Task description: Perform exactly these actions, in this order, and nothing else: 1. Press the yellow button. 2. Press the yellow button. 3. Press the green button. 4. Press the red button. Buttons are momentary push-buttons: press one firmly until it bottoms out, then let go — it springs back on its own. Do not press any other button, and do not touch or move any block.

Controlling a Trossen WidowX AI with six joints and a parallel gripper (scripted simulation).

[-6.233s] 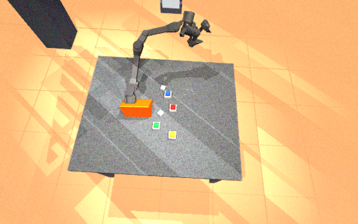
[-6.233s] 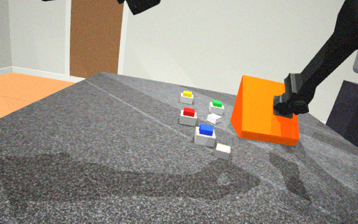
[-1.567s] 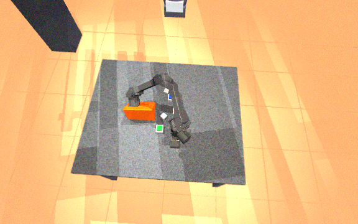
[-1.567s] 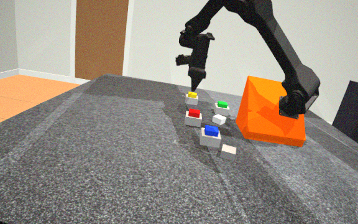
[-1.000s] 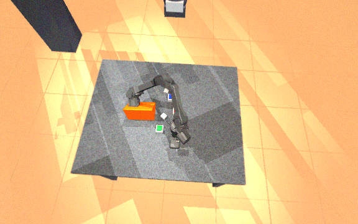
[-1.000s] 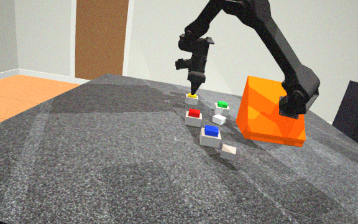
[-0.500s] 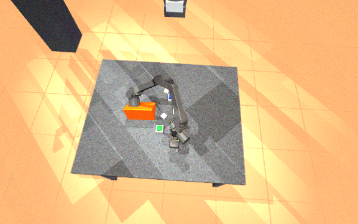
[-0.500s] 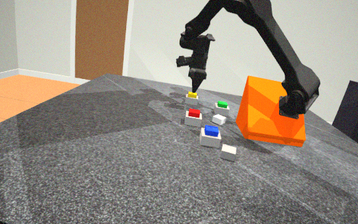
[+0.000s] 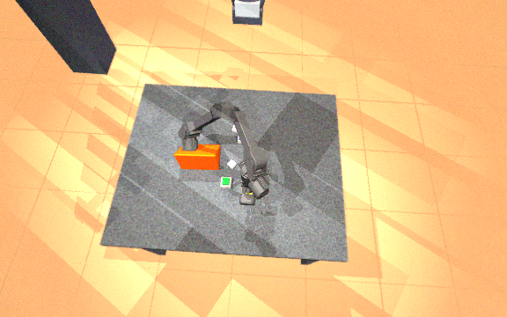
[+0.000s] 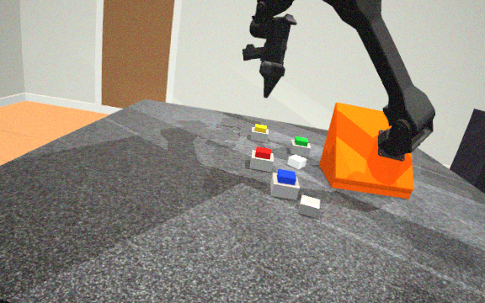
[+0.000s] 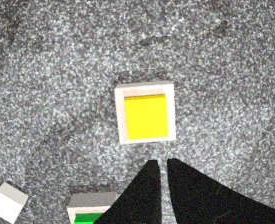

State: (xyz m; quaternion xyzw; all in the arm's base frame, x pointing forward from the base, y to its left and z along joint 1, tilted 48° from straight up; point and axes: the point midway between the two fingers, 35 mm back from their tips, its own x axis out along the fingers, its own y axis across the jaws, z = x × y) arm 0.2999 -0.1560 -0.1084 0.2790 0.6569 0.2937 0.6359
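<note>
The green button is 120 mm behind my gripper tip, 60 mm to the left of it and 90 mm below it. The rest, counted from my gripper tip: yellow button 90 mm below; then small white block 100 mm behind, 160 mm to the left, 110 mm below; then red button 10 mm behind, 200 mm to the left, 90 mm below.
</note>
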